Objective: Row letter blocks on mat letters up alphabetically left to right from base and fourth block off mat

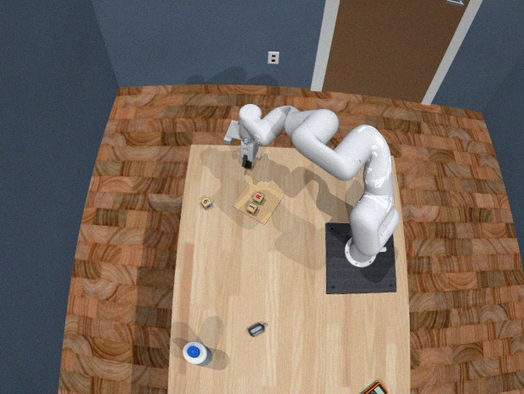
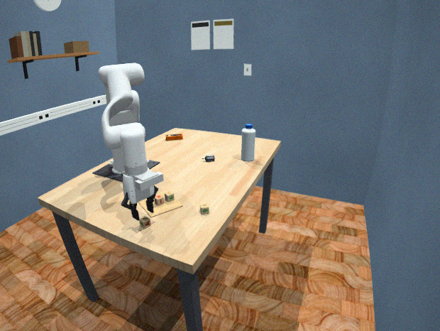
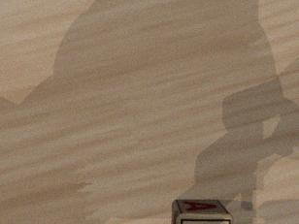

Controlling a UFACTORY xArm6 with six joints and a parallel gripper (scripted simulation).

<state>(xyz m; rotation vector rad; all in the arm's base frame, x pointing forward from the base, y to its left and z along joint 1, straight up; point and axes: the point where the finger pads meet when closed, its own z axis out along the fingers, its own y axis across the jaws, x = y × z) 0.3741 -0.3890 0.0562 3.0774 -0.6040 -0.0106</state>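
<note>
Now: the tan mat 150 mm to the left of my hand, 60 mm below it and 20 mm behind it. From my hand the other things lie so: orange device (950 mm to the left, 340 mm behind, 50 mm below); small dark object (630 mm to the left, 50 mm below, 20 mm ahead).
</note>
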